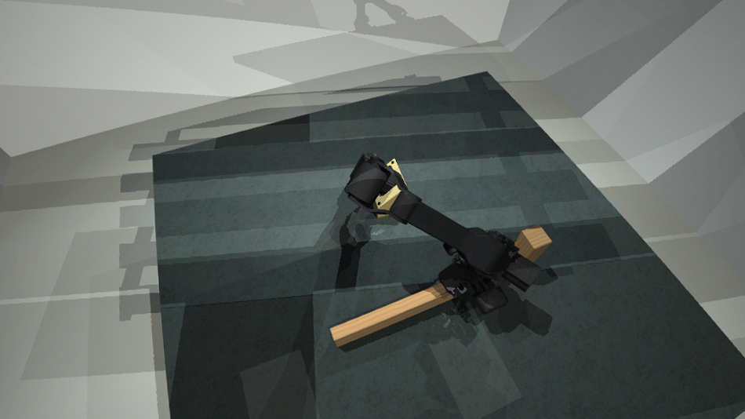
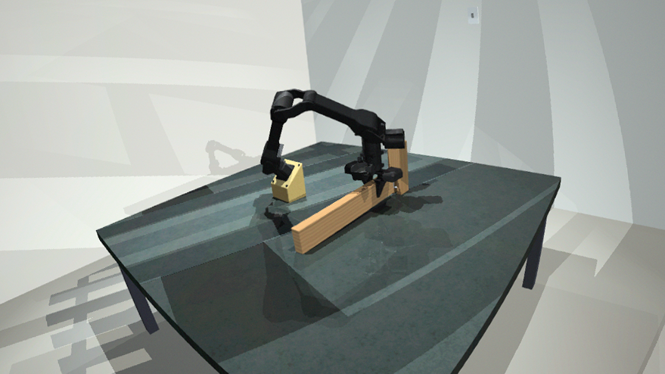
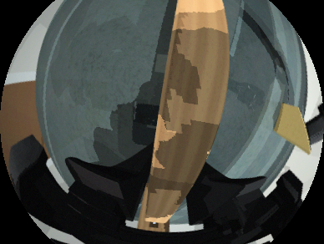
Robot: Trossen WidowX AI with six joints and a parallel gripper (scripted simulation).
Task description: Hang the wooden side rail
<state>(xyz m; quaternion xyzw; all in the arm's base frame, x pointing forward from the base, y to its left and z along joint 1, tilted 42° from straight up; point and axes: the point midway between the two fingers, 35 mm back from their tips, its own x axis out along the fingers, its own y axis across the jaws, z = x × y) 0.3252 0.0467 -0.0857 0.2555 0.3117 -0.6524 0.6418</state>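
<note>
Now: the headboard post 15 cm to the left of my gripper tip, 4 cm above it and 1 cm behind it.
</note>
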